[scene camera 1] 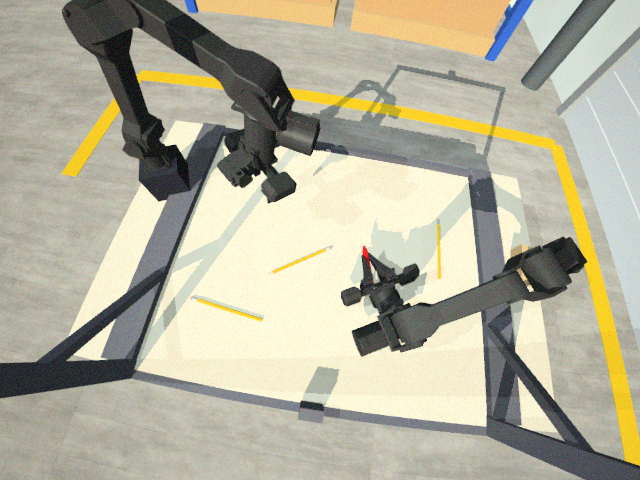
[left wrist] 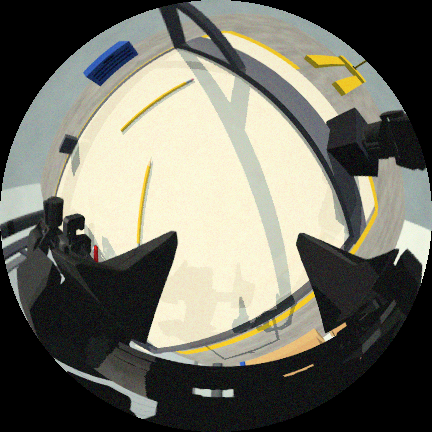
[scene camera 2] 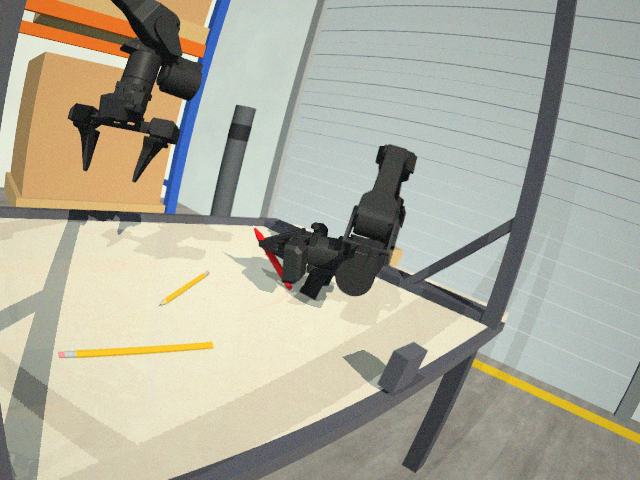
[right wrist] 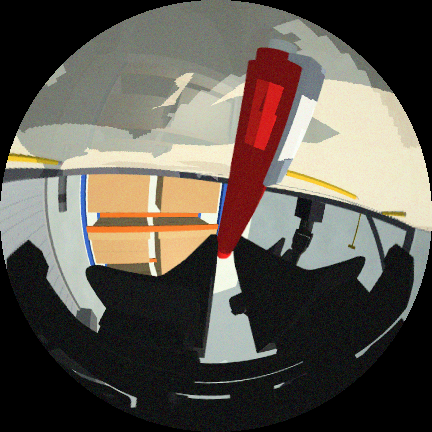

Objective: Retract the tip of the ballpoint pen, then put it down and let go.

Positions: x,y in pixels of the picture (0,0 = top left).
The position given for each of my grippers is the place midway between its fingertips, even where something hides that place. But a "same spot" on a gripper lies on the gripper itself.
my right gripper: scene camera 1; left wrist 97,270; scene camera 2; right wrist 224,240
same spot on my right gripper: [scene camera 1: 384,272] = [scene camera 2: 301,230]
